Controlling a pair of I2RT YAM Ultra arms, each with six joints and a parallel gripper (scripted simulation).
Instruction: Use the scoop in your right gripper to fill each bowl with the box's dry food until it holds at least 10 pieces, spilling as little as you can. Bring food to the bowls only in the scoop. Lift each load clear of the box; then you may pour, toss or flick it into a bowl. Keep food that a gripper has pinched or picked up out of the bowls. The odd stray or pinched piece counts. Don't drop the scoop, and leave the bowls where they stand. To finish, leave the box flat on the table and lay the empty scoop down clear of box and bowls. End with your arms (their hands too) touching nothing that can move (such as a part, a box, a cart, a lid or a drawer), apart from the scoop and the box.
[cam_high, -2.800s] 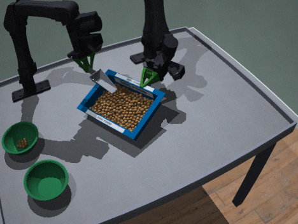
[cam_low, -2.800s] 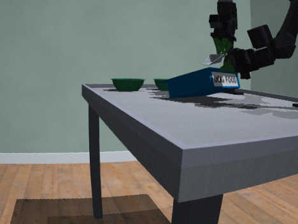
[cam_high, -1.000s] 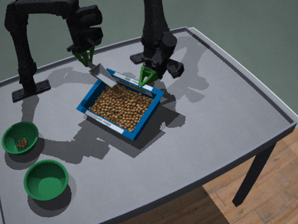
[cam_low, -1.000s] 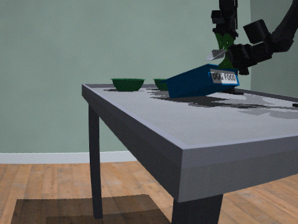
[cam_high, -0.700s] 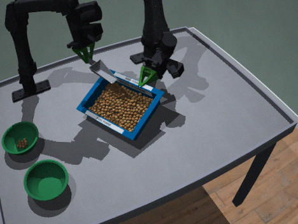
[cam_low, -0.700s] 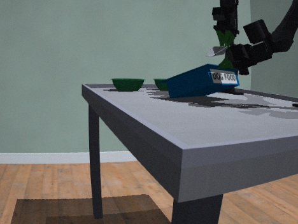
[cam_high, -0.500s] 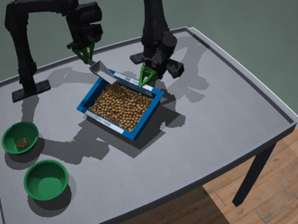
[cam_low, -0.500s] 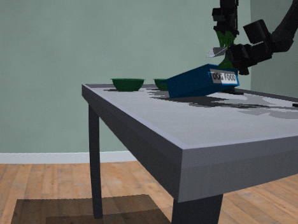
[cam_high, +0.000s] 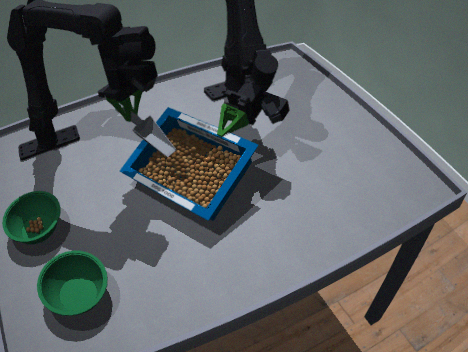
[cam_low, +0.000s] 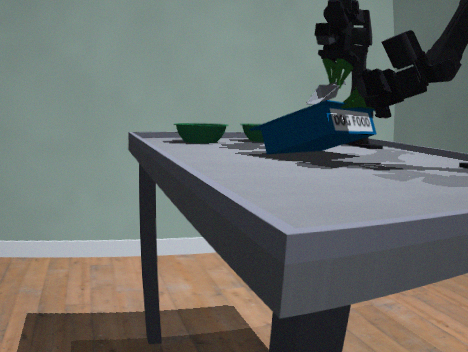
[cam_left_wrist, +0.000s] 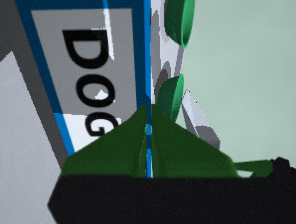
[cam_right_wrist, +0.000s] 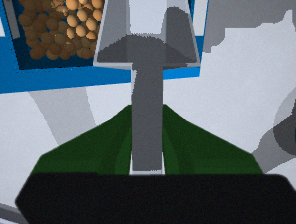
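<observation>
The box is 110 mm below my right hand, 100 mm to the left of it and 100 mm ahead of it. Round my right hand: grey scoop (30 mm ahead, 20 mm to the left, 20 mm below).
</observation>
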